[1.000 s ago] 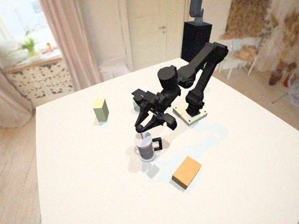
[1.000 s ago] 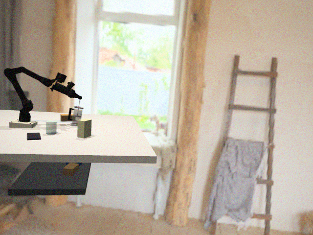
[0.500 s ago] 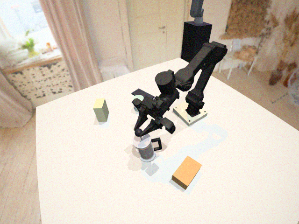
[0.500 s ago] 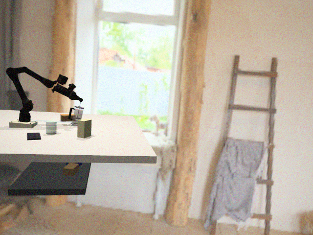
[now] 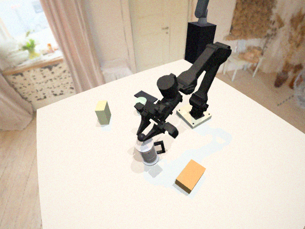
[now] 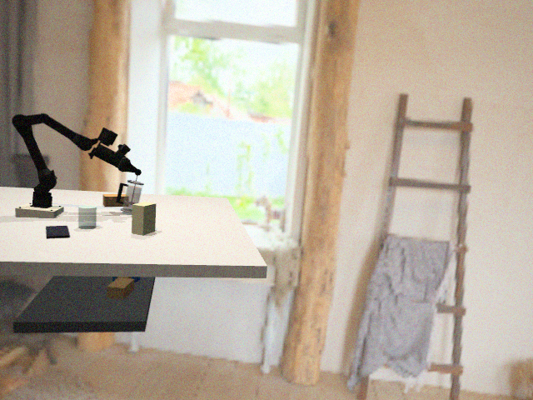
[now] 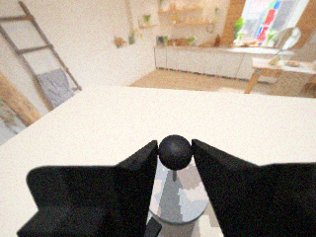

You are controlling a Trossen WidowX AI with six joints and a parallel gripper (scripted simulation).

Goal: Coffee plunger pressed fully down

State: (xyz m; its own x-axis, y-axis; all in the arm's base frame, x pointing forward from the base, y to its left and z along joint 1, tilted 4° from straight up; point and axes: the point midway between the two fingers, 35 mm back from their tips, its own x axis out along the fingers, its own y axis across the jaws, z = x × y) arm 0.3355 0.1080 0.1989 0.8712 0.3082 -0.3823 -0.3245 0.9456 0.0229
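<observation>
Right now my gripper tip is 9 cm above the glass coffee press and 4 cm past it. The rest, counted from my gripper tip: pale yellow-green block (35 cm to the right, 14 cm below, 10 cm ahead).
</observation>
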